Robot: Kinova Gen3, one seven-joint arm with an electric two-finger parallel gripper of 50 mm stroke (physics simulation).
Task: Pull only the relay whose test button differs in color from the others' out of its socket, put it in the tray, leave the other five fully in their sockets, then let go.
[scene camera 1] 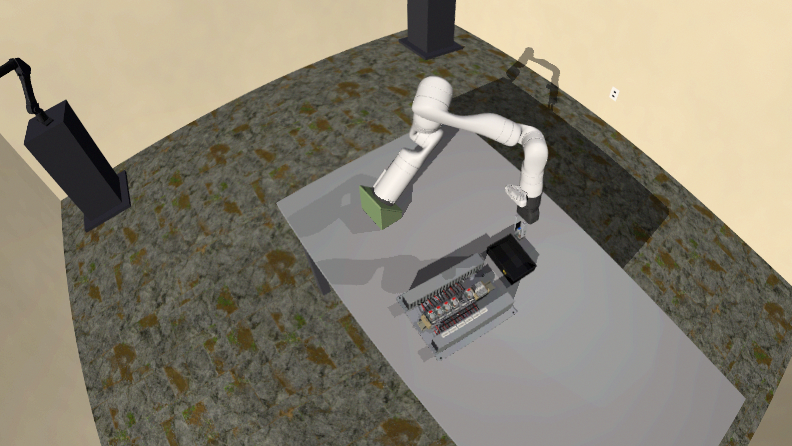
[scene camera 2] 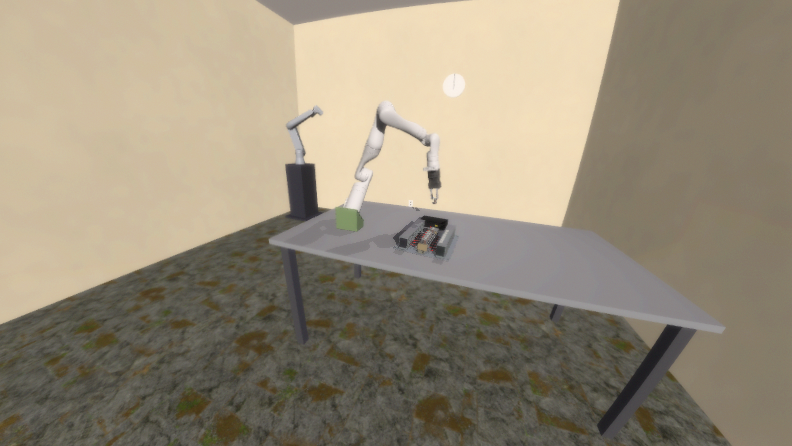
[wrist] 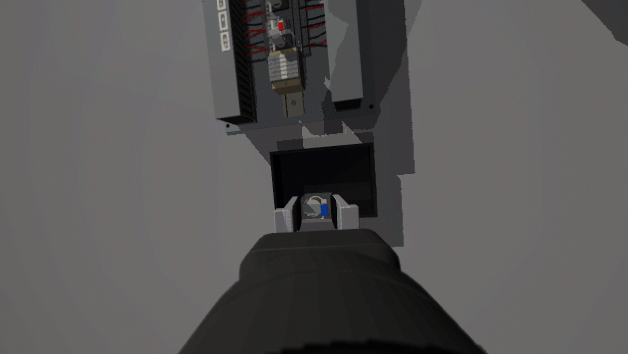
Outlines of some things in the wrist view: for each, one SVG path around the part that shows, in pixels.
My gripper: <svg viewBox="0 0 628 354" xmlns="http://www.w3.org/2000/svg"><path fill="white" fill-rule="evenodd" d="M485 353L420 284L401 271L398 255L376 232L371 229L360 229L359 207L356 204L348 205L337 194L330 196L332 222L335 229L338 228L338 230L297 232L300 231L302 222L301 196L292 197L284 208L277 208L274 211L275 233L266 234L256 242L240 264L239 280L220 297L178 354Z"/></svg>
A relay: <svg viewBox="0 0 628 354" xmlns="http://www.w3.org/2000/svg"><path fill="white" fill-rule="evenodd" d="M332 192L306 193L300 199L301 223L332 222L330 196Z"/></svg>
